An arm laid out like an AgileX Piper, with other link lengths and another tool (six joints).
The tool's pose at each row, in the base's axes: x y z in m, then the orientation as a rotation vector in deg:
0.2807, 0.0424, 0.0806, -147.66, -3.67, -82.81
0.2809, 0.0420, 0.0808, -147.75, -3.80, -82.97
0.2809, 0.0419, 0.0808, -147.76, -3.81, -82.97
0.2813, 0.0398, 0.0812, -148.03, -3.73, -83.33
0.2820, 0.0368, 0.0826, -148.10, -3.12, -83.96
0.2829, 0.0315, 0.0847, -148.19, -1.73, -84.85
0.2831, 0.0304, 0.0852, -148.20, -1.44, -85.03
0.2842, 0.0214, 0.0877, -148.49, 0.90, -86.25
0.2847, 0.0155, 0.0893, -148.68, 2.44, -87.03
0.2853, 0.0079, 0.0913, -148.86, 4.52, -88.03
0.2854, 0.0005, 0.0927, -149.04, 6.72, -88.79
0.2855, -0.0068, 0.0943, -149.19, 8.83, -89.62
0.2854, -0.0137, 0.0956, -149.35, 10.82, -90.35
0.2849, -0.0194, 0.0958, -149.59, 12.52, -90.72
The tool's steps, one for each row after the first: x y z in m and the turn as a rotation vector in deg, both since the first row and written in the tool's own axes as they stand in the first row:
0.0003, 0.0004, 0.0000, -0.10, 0.05, -0.16
0.0003, 0.0005, 0.0000, -0.10, 0.05, -0.17
0.0010, 0.0025, -0.0003, -0.48, 0.17, -0.33
0.0027, 0.0054, -0.0009, -0.99, 0.54, -0.17
0.0052, 0.0104, -0.0022, -1.87, 1.10, 0.35
0.0058, 0.0114, -0.0025, -2.04, 1.22, 0.46
0.0090, 0.0201, -0.0045, -3.54, 1.95, 1.34
0.0109, 0.0257, -0.0060, -4.52, 2.42, 1.92
0.0133, 0.0330, -0.0079, -5.79, 3.04, 2.72
0.0150, 0.0400, -0.0098, -7.01, 3.53, 3.64
0.0168, 0.0470, -0.0119, -8.23, 4.06, 4.48
0.0182, 0.0536, -0.0139, -9.39, 4.52, 5.26
0.0184, 0.0591, -0.0155, -10.36, 4.74, 5.95

